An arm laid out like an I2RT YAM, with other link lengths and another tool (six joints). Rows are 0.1 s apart.
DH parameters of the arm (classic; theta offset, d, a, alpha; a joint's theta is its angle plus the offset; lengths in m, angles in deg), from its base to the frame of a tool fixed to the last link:
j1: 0 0.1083 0.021 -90
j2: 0 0 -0.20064 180
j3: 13.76 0 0.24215 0
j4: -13.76 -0.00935 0.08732 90
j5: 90 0.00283 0 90
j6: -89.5 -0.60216 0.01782 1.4
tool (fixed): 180 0.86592 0 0
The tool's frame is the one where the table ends.
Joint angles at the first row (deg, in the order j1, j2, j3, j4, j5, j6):
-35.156, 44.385, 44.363, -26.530, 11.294, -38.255
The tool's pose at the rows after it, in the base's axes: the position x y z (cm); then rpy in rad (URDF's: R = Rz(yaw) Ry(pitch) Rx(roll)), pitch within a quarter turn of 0, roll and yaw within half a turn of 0:
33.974 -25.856 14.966 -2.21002 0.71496 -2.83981
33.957 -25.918 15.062 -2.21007 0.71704 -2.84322
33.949 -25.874 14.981 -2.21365 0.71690 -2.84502
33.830 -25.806 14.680 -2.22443 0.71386 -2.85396
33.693 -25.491 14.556 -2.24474 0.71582 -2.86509
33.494 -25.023 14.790 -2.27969 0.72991 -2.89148
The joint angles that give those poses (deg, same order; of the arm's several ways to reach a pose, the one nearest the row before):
-35.158, 44.474, 44.637, -26.544, 11.425, -38.145
-35.157, 44.571, 44.835, -26.610, 11.556, -37.970
-35.156, 44.575, 44.823, -26.734, 11.490, -37.903
-35.155, 44.560, 44.743, -27.181, 11.518, -37.716
-35.173, 44.389, 45.290, -28.615, 11.099, -37.206
-35.157, 44.296, 46.919, -31.259, 10.532, -35.690

